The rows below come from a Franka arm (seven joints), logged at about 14 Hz.
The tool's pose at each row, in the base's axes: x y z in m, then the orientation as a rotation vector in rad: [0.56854, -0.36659, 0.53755, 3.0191, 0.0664, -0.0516]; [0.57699, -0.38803, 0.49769, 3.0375, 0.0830, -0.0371]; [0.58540, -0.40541, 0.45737, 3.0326, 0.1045, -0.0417]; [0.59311, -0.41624, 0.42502, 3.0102, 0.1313, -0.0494]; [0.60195, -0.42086, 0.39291, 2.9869, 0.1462, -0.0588]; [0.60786, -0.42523, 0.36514, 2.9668, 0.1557, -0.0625]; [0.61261, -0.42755, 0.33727, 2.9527, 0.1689, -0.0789]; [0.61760, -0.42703, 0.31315, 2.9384, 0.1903, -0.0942]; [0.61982, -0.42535, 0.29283, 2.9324, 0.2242, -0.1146]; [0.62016, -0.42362, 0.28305, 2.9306, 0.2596, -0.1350]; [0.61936, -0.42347, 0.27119, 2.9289, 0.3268, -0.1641]
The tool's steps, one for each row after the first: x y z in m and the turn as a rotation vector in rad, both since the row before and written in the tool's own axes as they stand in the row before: [0.00900, 0.01686, 0.04189, 0.0182, 0.0108, -0.0103]; [0.00856, 0.01362, 0.04171, -0.0043, -0.0024, -0.0143]; [0.00797, 0.00786, 0.03314, -0.0213, -0.0050, -0.0182]; [0.00964, 0.00130, 0.03219, -0.0223, -0.0068, -0.0106]; [0.00675, 0.00079, 0.02791, -0.0195, -0.0032, -0.0068]; [0.00590, -0.00186, 0.02768, -0.0126, -0.0111, -0.0100]; [0.00653, -0.00423, 0.02338, -0.0124, -0.0099, -0.0156]; [0.00394, -0.00519, 0.01945, -0.0029, -0.0118, -0.0243]; [0.00148, -0.00349, 0.00919, 0.0018, -0.0112, -0.0252]; [0.00052, -0.00250, 0.01161, 0.0056, -0.0145, -0.0472]
